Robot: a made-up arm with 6 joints.
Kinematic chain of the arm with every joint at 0, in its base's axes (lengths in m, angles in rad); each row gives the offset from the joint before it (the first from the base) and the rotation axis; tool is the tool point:
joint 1: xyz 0 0 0.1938 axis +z
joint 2: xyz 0 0 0 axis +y
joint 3: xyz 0 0 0.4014 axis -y
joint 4: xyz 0 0 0 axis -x
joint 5: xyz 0.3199 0 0 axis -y
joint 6: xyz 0 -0.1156 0 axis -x
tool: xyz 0 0 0
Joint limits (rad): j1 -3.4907..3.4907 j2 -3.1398..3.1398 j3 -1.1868..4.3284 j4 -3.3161..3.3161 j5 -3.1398..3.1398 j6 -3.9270..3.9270
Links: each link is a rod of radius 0.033 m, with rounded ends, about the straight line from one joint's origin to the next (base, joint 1, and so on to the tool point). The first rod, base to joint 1, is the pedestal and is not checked.
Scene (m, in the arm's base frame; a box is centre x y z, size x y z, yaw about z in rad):
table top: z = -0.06
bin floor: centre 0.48 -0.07 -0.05 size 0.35 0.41 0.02 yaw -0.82
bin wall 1: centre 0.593 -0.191 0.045 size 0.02 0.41 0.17 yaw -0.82
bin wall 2: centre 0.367 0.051 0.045 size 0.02 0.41 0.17 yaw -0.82
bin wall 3: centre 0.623 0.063 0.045 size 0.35 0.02 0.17 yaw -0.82
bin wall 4: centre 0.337 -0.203 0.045 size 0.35 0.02 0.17 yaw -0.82
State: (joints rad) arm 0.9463 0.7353 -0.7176 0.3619 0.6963 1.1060
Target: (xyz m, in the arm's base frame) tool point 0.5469 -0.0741 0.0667
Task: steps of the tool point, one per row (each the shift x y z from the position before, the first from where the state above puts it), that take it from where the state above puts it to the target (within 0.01 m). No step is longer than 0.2 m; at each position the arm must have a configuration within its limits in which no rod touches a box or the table.
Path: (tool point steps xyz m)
1: 0.1080 -0.0501 0.0160
2: 0.0931 -0.1002 0.0288
3: 0.0549 -0.1425 0.0401
4: 0.0089 0.0004 -0.0979
5: -0.0089 -0.0004 -0.0989

